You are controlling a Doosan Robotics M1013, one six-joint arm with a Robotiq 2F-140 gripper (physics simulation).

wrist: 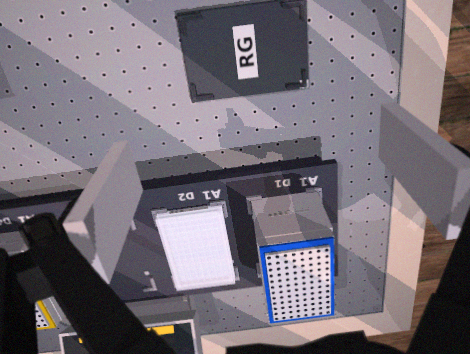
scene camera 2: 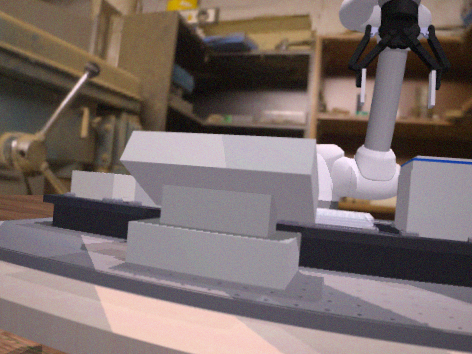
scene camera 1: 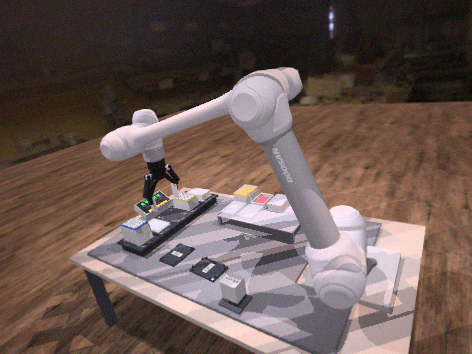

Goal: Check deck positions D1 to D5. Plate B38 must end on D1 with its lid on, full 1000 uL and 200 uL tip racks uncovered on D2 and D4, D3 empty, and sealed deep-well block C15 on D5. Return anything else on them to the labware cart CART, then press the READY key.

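Frame: origin at the arm's base, x right, y ahead, z up, level; metres.
Where they show: gripper, fingertip midpoint: [wrist: 256, 149] [scene camera 2: 396, 105] [scene camera 1: 166, 203].
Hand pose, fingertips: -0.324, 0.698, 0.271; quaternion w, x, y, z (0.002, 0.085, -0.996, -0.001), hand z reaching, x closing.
Each offset is from my fingertips to the top centre of the thing, as dx, dy, dz.
My gripper [scene camera 1: 164, 196] [scene camera 2: 397, 102] [wrist: 256, 149] is open and empty, above the D1–D2 end of the dark deck [scene camera 2: 390, 255] [wrist: 240, 200]. A tall rack with a blue rim {-0.075, +0.233, -0.132} [scene camera 1: 136, 231] [scene camera 2: 440, 197] [wrist: 298, 282] stands on D1, its tip grid uncovered. A flat white plate {+0.048, +0.254, -0.213} [scene camera 1: 159, 226] [scene camera 2: 345, 217] [wrist: 197, 248] lies on D2. D3 is partly hidden by a finger in the wrist view; corner marks show. A yellow-rimmed tip rack {+0.292, +0.296, -0.165} [scene camera 1: 185, 200] [wrist: 42, 317] stands at D4. A pale block {+0.414, +0.317, -0.188} [scene camera 1: 200, 193] [scene camera 2: 102, 185] sits at D5; its label is unreadable.
A raised white stand [scene camera 1: 257, 230] holds a yellow-topped box {+0.513, -0.007, -0.149} [scene camera 1: 246, 193], a red-topped item {+0.529, -0.114, -0.188} [scene camera 1: 262, 200] and pale labware. A display [scene camera 2: 220, 155] [wrist: 187, 342] stands beside the deck. A dark RG pad {-0.010, +0.001, -0.265} [scene camera 1: 177, 254] [wrist: 215, 65] and a white block {-0.059, -0.438, -0.175} [scene camera 1: 233, 288] are on the table.
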